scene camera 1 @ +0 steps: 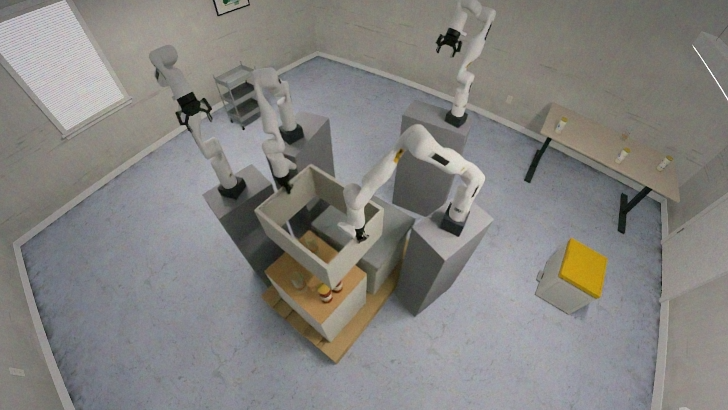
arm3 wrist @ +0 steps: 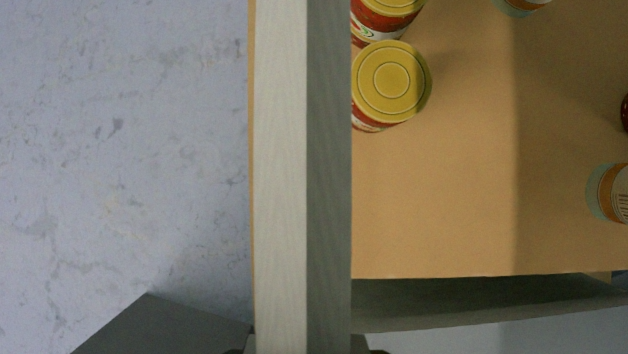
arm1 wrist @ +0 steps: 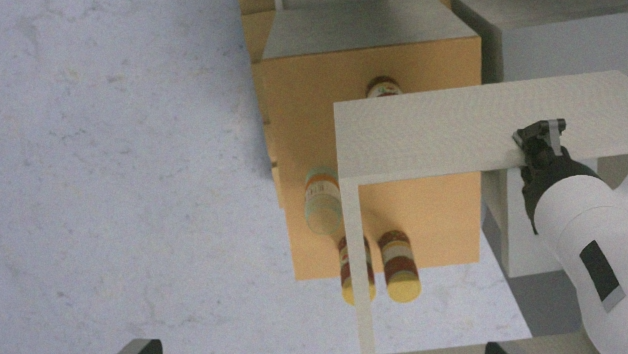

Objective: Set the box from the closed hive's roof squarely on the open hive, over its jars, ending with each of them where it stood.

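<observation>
The white open box (arm1 wrist: 425,137) (arm3 wrist: 280,150) (scene camera 1: 300,249) hangs above the open hive (arm1 wrist: 300,100) (arm3 wrist: 435,215) (scene camera 1: 346,310). On the hive's orange top stand yellow-lidded jars (arm1 wrist: 402,270) (arm3 wrist: 391,80) (scene camera 1: 325,292) and clear jars (arm1 wrist: 322,205) (arm3 wrist: 617,192) (scene camera 1: 298,280). The closed hive (scene camera 1: 387,229) stands beside it. Arm1's gripper (arm1 wrist: 320,347) is open, apart from the box. Arm3's gripper (arm3 wrist: 307,347) is shut on a box wall. In the scene view, a middle-left gripper (scene camera 1: 287,187) and a right-hand gripper (scene camera 1: 360,235) are at opposite box walls; far-left (scene camera 1: 197,121) and back-right (scene camera 1: 446,52) grippers are open.
Both hives stand on a wooden pallet (scene camera 1: 333,351). Grey pedestals (scene camera 1: 440,269) carry the arms close around. A yellow-lidded bin (scene camera 1: 583,267) and a table (scene camera 1: 593,140) with bottles stand at the right. A shelf cart (scene camera 1: 229,76) stands at the back left.
</observation>
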